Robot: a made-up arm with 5 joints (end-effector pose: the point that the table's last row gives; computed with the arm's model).
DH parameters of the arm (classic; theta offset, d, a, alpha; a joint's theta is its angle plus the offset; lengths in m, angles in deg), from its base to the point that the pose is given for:
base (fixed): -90 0.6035 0.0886 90
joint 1: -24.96 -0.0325 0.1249 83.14
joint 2: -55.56 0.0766 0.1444 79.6
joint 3: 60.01 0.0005 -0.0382 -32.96
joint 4: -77.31 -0.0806 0.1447 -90
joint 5: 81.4 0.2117 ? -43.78
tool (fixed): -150.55 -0.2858 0 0
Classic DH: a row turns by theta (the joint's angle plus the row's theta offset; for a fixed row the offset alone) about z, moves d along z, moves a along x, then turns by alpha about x.
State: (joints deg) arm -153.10 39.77 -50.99 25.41 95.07
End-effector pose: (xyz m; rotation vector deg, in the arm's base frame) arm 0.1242 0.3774 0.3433 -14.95 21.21 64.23
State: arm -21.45 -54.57 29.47 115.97 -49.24
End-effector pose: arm -0.0272 -0.0194 0.4705 60.93 -75.33 112.62
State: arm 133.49 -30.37 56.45 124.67 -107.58
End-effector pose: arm 0.2466 -0.1045 0.6857 -53.76 10.63 30.97
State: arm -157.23 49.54 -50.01 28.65 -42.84
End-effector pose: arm 0.2324 0.2163 0.7649 -2.10 -82.29 -24.78
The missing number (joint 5, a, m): -0.1519
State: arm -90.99 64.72 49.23 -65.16 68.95
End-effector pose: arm -0.0168 0.0626 -0.0457 -33.47 49.93 36.18
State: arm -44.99 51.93 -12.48 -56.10 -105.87
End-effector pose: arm 0.0170 -0.0464 0.3379 72.72 129.40 -50.96
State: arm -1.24 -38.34 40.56 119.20 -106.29
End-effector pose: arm 0.2092 -0.1186 0.5707 76.69 -45.31 39.27
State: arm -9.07 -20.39 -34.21 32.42 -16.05
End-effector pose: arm 0.3715 0.0029 0.4783 -118.46 -118.02 59.70
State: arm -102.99 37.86 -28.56 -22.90 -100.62
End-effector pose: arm 0.0440 0.1463 0.5293 -71.60 -152.29 -30.60
